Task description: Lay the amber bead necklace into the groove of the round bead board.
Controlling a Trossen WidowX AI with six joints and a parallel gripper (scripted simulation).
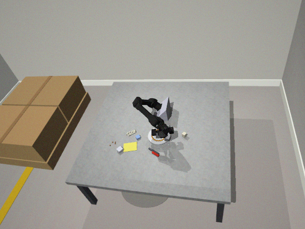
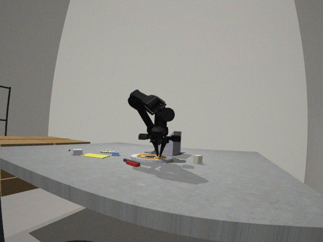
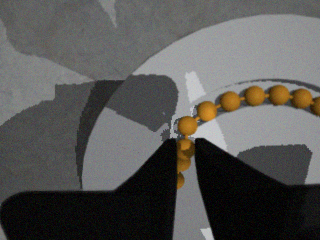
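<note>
My gripper tip is 3 cm past the round bead board, 5 cm to the left of it and 1 cm above it. The rest, counted from my gripper tip: blue cube 1 cm ahead, 24 cm to the right, 1 cm below; then cream cube 5 cm behind, 17 cm to the left; then red-handled tool 15 cm ahead, 5 cm to the right, 2 cm below.
</note>
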